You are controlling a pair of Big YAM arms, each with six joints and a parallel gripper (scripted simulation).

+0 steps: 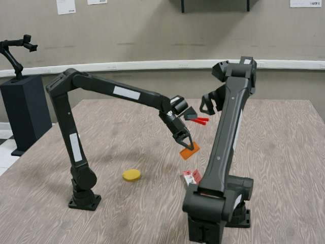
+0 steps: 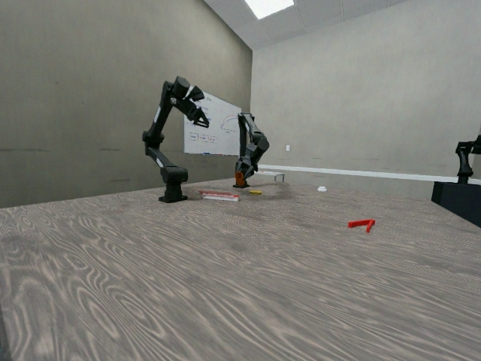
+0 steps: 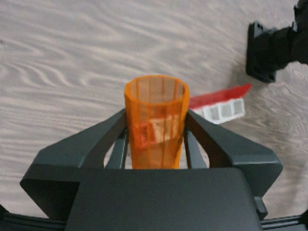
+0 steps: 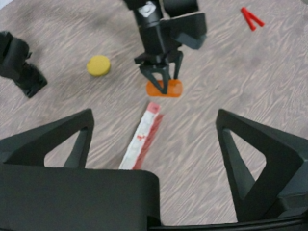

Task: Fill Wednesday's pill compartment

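Note:
Now: left hand 1 cm past the orange pill bottle, 2 cm to the right of it and 2 cm above it. From my left hand the other things lie so: white cap 24 cm ahead, 73 cm to the left, 12 cm below; yellow disc 6 cm behind, 26 cm to the left, 12 cm below.

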